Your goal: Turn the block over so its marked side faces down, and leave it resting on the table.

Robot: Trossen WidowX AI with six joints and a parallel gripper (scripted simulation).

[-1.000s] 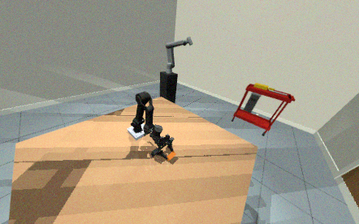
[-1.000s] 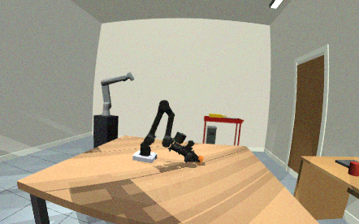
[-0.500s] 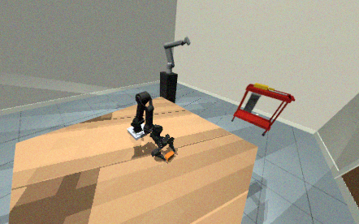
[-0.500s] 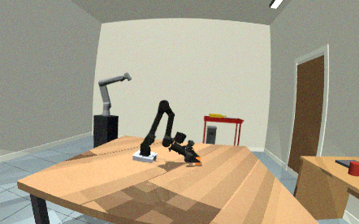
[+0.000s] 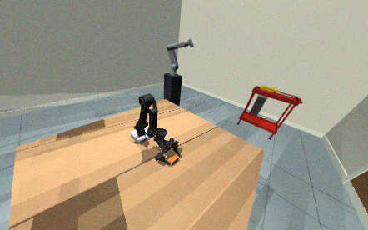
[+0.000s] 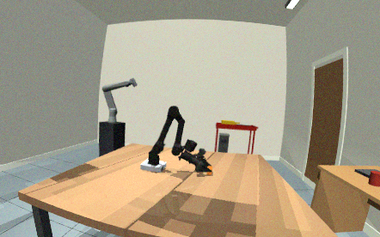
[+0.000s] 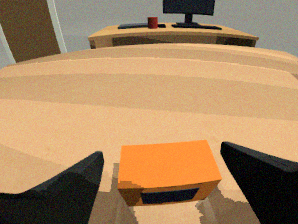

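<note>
My gripper tip is now 20 mm past the block and 10 mm above it.
</note>
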